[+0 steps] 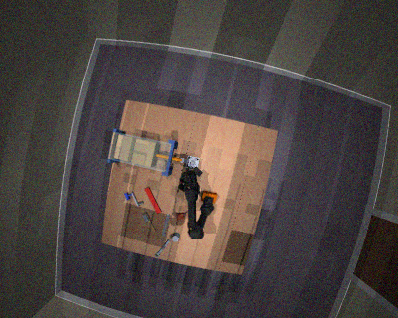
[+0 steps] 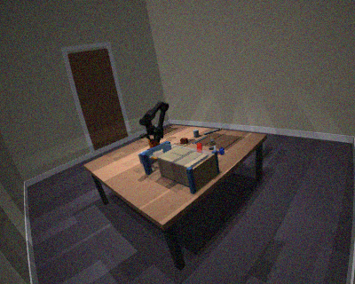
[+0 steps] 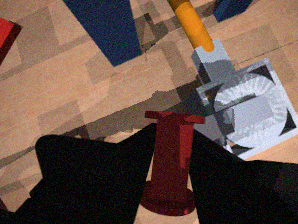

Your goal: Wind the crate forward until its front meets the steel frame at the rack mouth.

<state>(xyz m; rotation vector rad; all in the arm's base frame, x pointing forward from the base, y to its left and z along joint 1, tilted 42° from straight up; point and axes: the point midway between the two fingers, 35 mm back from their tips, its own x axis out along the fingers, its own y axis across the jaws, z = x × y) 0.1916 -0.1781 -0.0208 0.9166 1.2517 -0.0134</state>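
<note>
Now: the red-knobbed winch handle 30 mm to the right of my gripper tip, 30 mm below it and 10 mm behind it. From my gripper tip the other things lie so: blue frame: 140 mm ahead, 90 mm to the right, 30 mm below; then grey hand winch: 100 mm to the right, 100 mm below, 30 mm behind; then red knob: 10 mm to the left, 10 mm behind.
</note>
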